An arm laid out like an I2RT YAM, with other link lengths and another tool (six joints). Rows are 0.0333 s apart.
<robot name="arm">
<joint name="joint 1" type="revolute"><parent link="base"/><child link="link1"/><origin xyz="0 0 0.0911" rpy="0 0 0"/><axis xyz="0 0 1"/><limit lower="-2.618" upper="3.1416"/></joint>
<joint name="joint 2" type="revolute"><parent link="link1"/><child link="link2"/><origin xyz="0.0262 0.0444 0.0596" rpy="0 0 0"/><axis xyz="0 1 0"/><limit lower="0" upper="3.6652"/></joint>
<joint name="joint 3" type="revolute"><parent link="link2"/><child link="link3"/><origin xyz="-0.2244 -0.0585 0" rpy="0 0 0"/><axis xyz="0 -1 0"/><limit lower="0" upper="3.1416"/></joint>
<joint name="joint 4" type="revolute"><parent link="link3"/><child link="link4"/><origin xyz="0.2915 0.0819 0.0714" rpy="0 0 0"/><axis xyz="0 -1 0"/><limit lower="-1.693" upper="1.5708"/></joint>
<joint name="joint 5" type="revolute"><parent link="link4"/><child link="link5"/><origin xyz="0.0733 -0.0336 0.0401" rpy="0 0 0"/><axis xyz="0 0 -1"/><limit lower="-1.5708" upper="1.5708"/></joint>
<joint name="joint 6" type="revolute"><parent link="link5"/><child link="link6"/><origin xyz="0.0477 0 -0.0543" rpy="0 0 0"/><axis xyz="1 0 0"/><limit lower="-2.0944" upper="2.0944"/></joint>
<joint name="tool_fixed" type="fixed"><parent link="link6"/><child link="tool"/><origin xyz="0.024 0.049 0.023" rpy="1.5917 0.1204 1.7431"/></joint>
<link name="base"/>
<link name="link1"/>
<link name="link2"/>
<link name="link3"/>
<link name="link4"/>
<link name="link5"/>
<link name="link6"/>
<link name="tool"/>
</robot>
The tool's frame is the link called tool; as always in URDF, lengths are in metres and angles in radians.
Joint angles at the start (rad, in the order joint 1, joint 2, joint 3, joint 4, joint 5, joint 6): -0.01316 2.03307 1.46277 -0.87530 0.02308 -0.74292
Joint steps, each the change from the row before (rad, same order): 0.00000 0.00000 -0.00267 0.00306 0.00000 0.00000; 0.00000 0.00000 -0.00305 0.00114 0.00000 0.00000; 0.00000 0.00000 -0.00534 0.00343 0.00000 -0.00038; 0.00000 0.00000 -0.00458 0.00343 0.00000 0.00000; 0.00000 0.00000 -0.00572 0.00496 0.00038 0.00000; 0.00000 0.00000 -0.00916 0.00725 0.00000 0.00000; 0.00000 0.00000 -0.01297 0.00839 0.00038 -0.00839; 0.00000 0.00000 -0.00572 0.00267 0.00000 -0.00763; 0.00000 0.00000 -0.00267 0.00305 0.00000 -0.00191; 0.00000 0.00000 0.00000 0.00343 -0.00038 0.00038; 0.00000 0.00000 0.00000 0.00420 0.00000 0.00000; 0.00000 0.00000 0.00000 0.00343 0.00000 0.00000; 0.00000 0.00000 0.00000 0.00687 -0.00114 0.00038; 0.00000 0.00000 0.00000 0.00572 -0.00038 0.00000
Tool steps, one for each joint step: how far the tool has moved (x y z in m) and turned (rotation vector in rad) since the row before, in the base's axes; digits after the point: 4 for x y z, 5 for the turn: -0.0002 0.0000 -0.0008 -0.00001 -0.00039 0.00000; -0.0006 0.0000 -0.0008 0.00003 0.00191 0.00000; -0.0008 0.0000 -0.0015 -0.00002 0.00192 0.00038; -0.0006 0.0000 -0.0013 0.00002 0.00115 0.00000; -0.0007 0.0000 -0.0016 -0.00037 0.00076 -0.00005; -0.0012 0.0000 -0.0026 0.00003 0.00191 0.00000; -0.0025 -0.0001 -0.0036 -0.00128 0.00480 0.00829; -0.0015 -0.0001 -0.0016 -0.00081 0.00324 0.00758; -0.0003 0.0000 -0.0008 -0.00021 -0.00033 0.00190; 0.0005 0.0000 0.0000 0.00037 -0.00344 -0.00033; 0.0006 0.0000 -0.0001 -0.00006 -0.00420 0.00000; 0.0005 0.0000 0.0000 -0.00005 -0.00343 0.00000; 0.0010 0.0001 0.0000 0.00109 -0.00689 -0.00023; 0.0008 0.0000 0.0000 0.00030 -0.00572 0.00005
